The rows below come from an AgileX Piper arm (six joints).
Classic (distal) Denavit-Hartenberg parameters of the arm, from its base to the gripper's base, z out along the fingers. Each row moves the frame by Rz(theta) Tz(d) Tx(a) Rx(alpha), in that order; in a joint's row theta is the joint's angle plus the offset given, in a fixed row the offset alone. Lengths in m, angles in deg.
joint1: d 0.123, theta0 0, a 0, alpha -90
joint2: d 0, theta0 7.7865, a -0.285, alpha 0
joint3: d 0, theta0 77.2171, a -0.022, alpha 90
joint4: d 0.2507, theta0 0, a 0, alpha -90
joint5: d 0, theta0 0, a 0, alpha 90
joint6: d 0.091, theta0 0, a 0, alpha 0
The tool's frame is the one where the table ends.
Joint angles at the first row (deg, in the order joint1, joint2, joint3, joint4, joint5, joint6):
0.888 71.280 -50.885 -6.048 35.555 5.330
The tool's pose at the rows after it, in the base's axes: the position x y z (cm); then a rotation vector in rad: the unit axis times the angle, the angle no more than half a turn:
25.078 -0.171 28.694 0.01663 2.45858 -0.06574
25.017 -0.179 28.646 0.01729 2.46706 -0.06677
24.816 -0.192 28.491 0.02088 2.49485 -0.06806
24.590 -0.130 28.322 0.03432 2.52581 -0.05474
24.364 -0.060 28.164 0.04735 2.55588 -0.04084
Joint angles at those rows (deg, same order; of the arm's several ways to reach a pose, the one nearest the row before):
0.887 71.280 -50.884 -6.048 35.690 5.331
0.886 71.279 -50.884 -6.046 36.180 5.328
0.888 71.279 -50.884 -5.938 37.779 5.332
0.887 71.280 -50.886 -5.057 39.520 5.329
0.887 71.279 -50.884 -4.181 41.214 5.330

